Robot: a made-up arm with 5 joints.
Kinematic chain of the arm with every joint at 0, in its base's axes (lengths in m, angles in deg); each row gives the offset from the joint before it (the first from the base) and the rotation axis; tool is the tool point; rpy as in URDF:
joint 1: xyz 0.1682 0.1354 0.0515 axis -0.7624 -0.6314 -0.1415
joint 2: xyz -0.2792 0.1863 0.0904 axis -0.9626 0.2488 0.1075
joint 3: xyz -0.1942 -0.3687 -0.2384 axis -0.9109 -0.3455 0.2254
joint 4: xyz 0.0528 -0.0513 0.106 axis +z
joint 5: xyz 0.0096 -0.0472 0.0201 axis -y
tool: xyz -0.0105 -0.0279 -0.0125 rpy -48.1 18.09 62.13
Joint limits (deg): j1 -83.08..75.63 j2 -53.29..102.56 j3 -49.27..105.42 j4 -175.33..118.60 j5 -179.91..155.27
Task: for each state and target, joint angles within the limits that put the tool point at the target. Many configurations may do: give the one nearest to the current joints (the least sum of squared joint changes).
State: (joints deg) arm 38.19 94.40 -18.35 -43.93 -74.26
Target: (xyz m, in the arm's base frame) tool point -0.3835 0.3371 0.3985
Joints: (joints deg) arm 40.26 75.51 -26.88 -44.34 -73.64
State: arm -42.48 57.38 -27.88 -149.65 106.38
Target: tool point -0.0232 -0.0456 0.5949
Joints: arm -24.05 81.80 -21.93 -161.28 106.41
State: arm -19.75 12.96 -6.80 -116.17 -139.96
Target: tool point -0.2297 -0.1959 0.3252
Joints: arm -14.98 32.98 -17.76 -101.20 -143.73
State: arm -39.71 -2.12 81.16 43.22 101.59
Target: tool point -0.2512 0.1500 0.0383
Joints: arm -24.86 -28.62 65.95 60.15 102.47
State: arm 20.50 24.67 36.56 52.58 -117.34
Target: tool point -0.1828 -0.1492 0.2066
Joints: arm -2.52 18.15 6.18 41.41 -114.79
